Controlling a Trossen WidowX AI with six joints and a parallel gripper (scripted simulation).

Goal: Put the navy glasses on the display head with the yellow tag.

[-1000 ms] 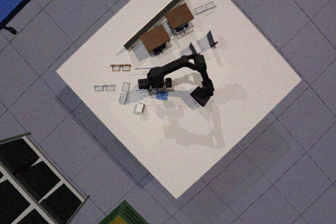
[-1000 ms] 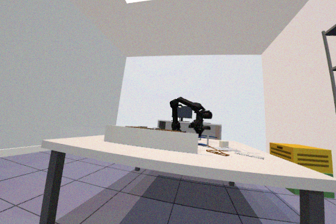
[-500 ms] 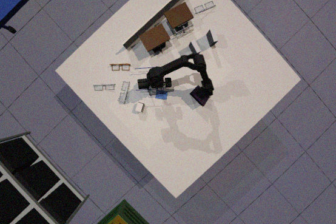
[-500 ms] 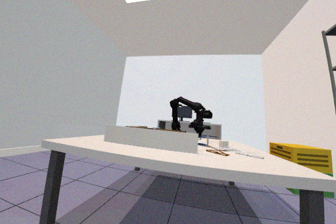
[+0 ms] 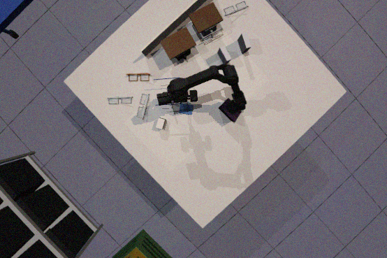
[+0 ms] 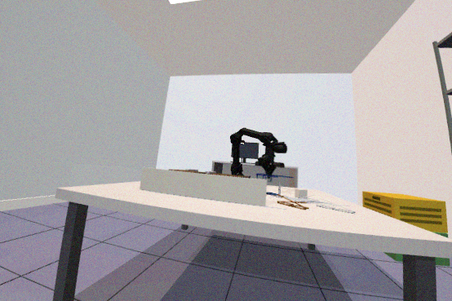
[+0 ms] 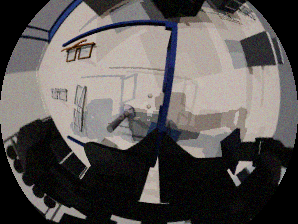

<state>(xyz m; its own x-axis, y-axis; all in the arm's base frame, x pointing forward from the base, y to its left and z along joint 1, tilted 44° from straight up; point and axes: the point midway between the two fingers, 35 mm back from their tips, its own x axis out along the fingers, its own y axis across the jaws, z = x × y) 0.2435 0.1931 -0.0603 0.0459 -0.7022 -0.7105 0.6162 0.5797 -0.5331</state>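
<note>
Now: the blue square 90 mm below my gripper tip, 70 mm behind it and 20 mm to the left of it. Round my gripper tip: long grey board (360 mm ahead, 310 mm to the right, 40 mm below); white box (200 mm to the left, 70 mm below, 30 mm behind).
</note>
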